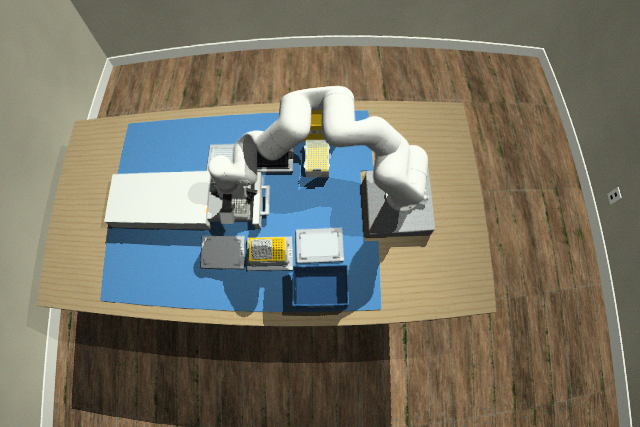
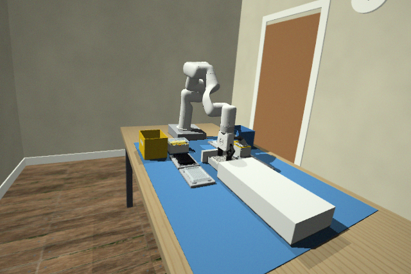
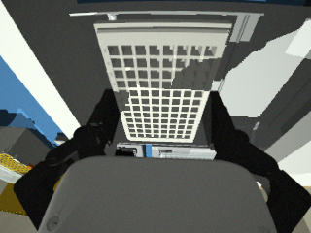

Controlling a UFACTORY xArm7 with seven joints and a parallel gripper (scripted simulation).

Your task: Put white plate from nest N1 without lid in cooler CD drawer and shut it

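The white plate is 1 cm below my hand. Also, from my hand: grey nest: 19 cm to the left, 4 cm below, 3 cm ahead; yellow tip box: 16 cm to the left, 15 cm behind, 1 cm above; drawer: 3 cm below, 3 cm ahead.
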